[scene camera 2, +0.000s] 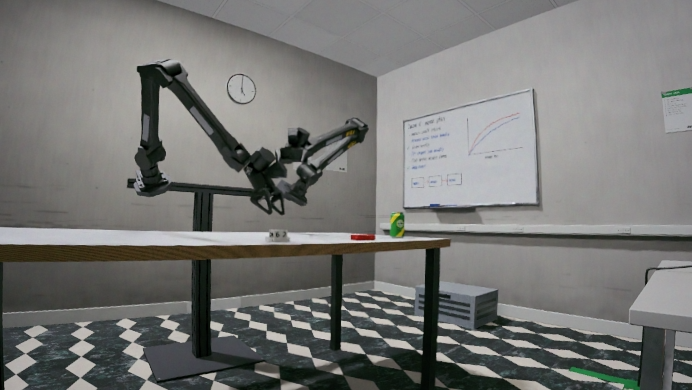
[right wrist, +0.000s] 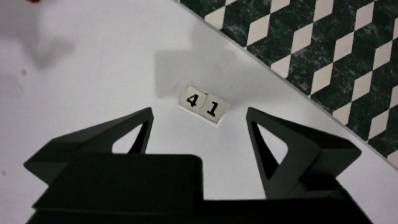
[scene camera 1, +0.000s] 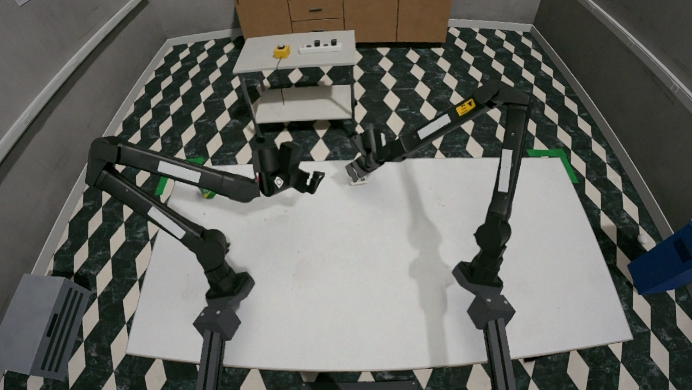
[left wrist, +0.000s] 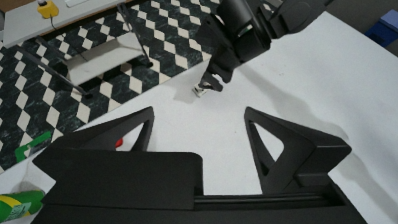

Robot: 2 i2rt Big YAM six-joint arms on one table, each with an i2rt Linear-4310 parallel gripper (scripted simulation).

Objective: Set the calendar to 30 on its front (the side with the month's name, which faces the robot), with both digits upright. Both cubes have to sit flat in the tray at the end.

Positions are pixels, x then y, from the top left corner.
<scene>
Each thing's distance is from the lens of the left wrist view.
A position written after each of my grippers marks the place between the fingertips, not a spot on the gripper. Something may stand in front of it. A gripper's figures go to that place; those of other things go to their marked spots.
my left gripper (left wrist: 199, 111): 0.13 m
my right gripper (left wrist: 205, 75): 0.43 m
</scene>
